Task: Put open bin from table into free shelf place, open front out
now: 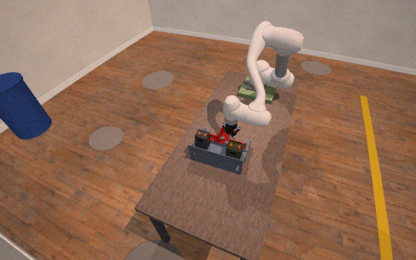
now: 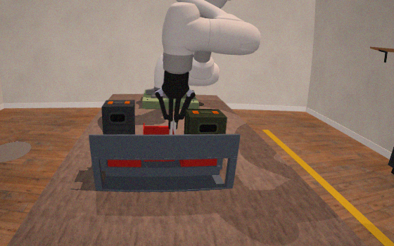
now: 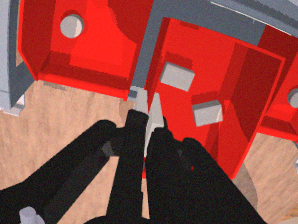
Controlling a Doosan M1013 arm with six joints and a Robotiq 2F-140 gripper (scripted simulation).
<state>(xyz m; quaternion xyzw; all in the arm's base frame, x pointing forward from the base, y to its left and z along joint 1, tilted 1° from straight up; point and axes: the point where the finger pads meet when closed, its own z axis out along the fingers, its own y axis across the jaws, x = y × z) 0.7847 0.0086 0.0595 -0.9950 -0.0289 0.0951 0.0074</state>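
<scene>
Now: the shelf floor 110 mm ahead of my hand, 40 mm to the right of it and 90 mm below it. Also, from my hand: shelf back board 230 mm ahead, 30 mm to the right, 30 mm above; then dark green box 160 mm ahead, 80 mm to the left, 50 mm above; then black box 170 mm ahead, 150 mm to the right, 70 mm above.
</scene>
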